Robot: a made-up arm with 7 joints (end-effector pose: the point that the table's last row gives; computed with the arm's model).
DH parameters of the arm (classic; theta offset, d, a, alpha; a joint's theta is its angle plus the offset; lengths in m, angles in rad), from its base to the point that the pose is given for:
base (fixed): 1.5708 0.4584 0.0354 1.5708
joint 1: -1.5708 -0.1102 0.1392 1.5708
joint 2: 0 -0.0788 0.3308 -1.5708
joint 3: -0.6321 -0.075 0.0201 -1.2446
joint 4: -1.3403 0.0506 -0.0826 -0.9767
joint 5: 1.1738 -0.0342 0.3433 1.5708
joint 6: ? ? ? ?
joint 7: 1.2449 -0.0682 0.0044 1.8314
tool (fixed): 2.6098 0.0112 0 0
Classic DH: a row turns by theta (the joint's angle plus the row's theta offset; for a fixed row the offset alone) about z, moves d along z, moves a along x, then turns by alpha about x.
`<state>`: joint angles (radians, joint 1 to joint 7).
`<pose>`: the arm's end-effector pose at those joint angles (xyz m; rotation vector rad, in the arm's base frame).
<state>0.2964 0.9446 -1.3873 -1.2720 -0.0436 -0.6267 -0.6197</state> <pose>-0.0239 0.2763 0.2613 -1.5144 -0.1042 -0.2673</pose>
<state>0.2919 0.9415 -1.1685 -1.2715 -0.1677 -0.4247 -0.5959</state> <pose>-0.0261 0.2662 0.2638 -1.3244 -0.0637 -0.0164</pose>
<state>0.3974 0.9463 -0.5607 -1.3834 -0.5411 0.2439 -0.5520</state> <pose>-0.0461 0.2818 0.3096 -0.8281 0.1041 0.7024</pose>
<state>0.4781 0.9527 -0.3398 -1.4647 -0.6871 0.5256 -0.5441</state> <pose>-0.0633 0.3008 0.3364 -0.6775 0.1725 0.9315</pose>
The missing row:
joint 6: -0.0254 0.0308 -0.0327 -1.5108
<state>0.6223 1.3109 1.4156 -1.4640 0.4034 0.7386 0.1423</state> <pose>0.4949 0.2026 0.1025 -1.0686 1.5128 -2.0100</pose>
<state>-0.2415 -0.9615 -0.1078 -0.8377 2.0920 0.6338 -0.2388</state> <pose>-0.8515 0.0657 0.3714 1.2180 -0.6568 -0.7977</pose>
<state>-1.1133 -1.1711 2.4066 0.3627 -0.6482 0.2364 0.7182</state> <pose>-0.5371 -0.1926 0.0669 -2.9352 0.3098 0.8490</pose>
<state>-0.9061 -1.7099 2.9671 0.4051 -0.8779 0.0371 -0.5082</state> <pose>-0.4648 0.0306 0.1338 2.0079 -1.2674 0.3472</pose>
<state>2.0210 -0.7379 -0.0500 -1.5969 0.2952 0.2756 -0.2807</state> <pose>-0.2944 0.3199 0.3816 2.5125 -0.7492 1.5095</pose>
